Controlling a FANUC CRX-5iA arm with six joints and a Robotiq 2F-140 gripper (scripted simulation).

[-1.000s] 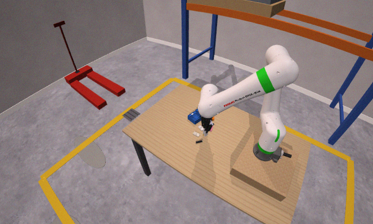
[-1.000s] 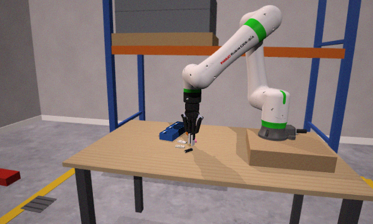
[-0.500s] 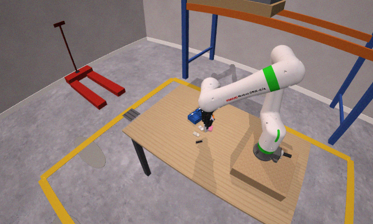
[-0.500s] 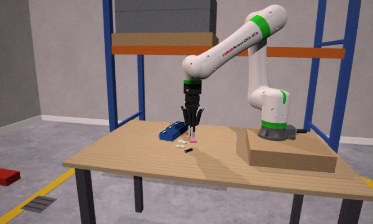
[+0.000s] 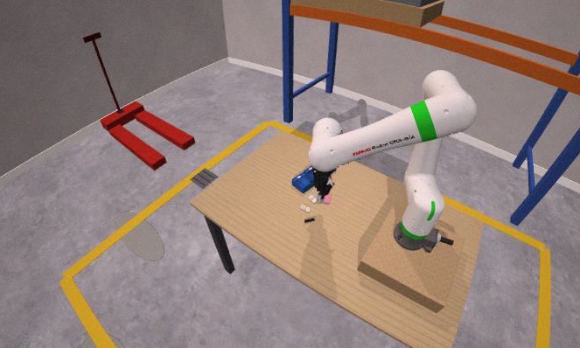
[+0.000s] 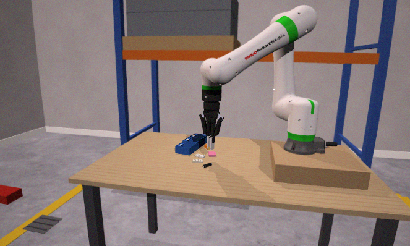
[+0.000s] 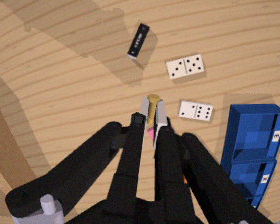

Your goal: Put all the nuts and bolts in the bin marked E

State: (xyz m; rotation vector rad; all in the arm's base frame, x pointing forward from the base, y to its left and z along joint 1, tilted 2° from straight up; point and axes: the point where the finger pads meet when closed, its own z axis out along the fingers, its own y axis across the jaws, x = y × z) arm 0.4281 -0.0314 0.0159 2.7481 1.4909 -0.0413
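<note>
My gripper is now 100 mm short of the blue bin row, 200 mm to the left of it and 70 mm above it. Round my hand: pink block (10 mm behind, 80 mm to the right, 90 mm below); brass piece (10 mm to the left, 30 mm below); black piece (10 mm ahead, 80 mm to the left, 90 mm below).
</note>
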